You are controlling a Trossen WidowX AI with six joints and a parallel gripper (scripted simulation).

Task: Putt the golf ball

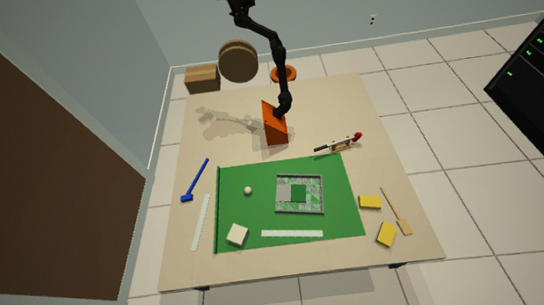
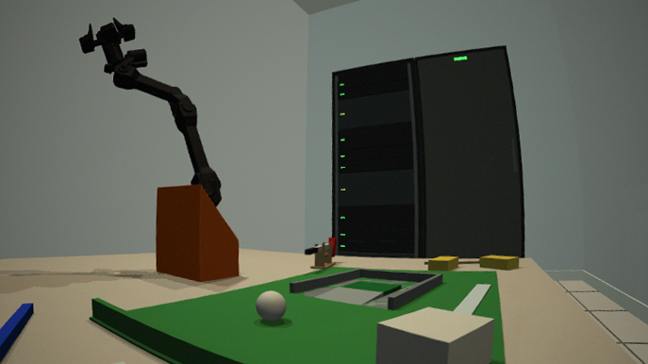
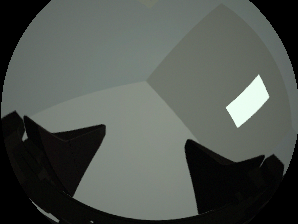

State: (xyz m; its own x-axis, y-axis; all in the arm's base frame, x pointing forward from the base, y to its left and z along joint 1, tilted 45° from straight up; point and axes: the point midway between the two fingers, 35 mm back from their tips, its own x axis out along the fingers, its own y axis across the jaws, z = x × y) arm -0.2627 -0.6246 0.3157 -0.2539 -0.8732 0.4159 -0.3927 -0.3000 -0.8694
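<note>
My gripper tip is 760 mm above the wooden stand, 610 mm to the right of it and 510 mm short of it. Also, from my gripper tip: blue putter 780 mm below, 720 mm ahead, 230 mm to the right; then white golf ball 800 mm ahead, 770 mm below, 80 mm to the left; then white cube 1030 mm ahead, 770 mm below, 50 mm to the left.
</note>
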